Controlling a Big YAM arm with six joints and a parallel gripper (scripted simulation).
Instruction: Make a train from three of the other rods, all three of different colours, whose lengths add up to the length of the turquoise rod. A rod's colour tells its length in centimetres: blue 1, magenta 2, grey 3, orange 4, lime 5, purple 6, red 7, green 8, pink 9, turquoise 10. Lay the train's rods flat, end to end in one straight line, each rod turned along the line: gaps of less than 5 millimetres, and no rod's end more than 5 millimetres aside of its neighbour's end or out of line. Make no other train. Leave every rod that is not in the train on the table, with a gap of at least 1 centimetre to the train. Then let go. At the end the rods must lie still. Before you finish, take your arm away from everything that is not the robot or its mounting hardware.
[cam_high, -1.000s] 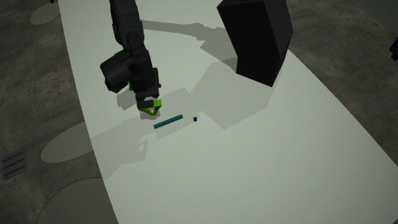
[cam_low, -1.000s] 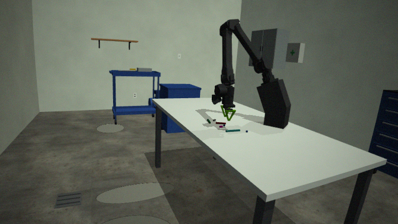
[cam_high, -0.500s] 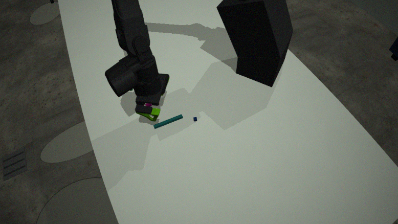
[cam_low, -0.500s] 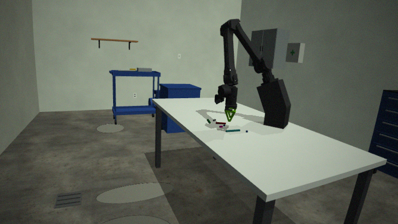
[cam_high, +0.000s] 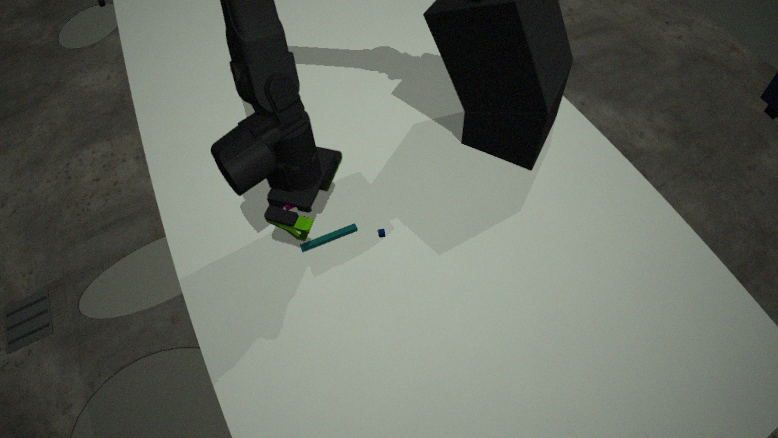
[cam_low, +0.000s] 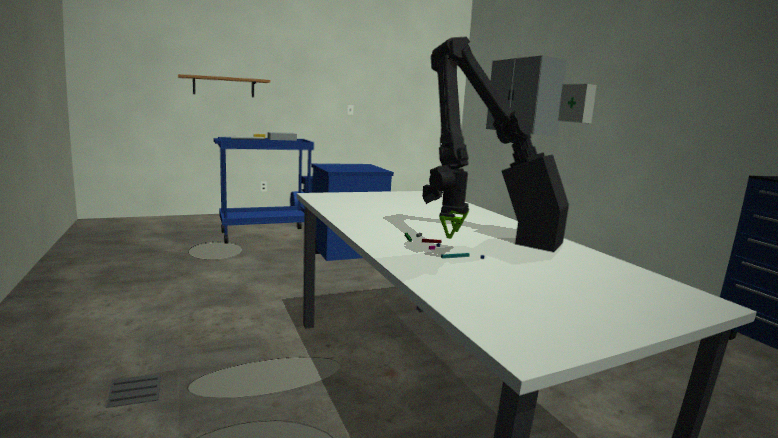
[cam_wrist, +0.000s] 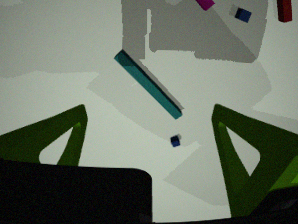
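Right now my hand is 3 cm short of the magenta rod, 8 cm to the left of it and 8 cm above it. Round my hand: green rod: 6 cm ahead, 22 cm to the right, 8 cm below; turquoise rod: 1 cm behind, 1 cm to the left, 8 cm below; red rod: 1 cm behind, 16 cm to the right, 8 cm below.
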